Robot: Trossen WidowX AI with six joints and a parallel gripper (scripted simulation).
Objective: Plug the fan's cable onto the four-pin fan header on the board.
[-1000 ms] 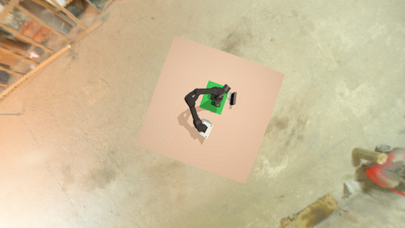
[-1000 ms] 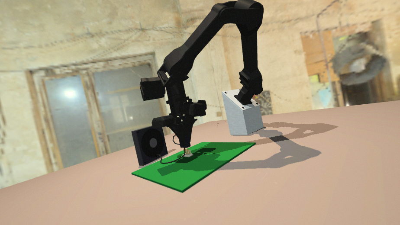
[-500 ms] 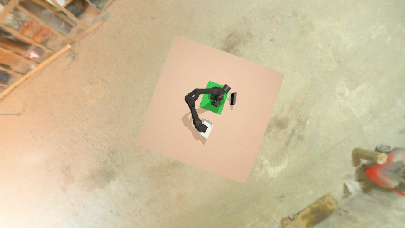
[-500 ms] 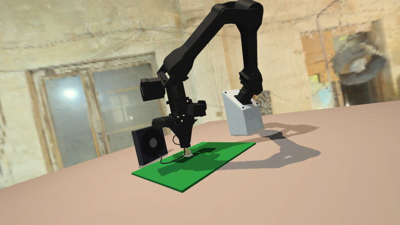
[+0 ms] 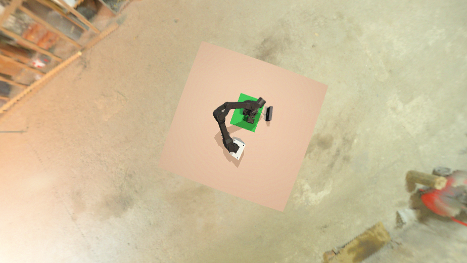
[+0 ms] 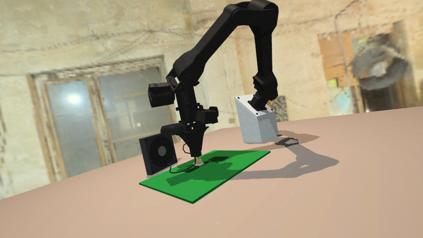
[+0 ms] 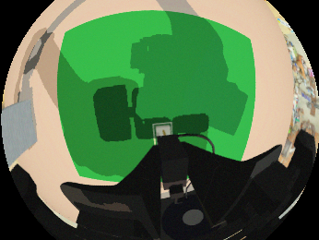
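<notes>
The black plug is 1 cm to the right of my gripper tip and 1 cm above it. The rest, counted from my gripper tip: four-pin header: 1 cm to the right, 4 cm below; black fan: 6 cm ahead, 13 cm to the right, 2 cm above; green board: 4 cm to the left, 6 cm below.
</notes>
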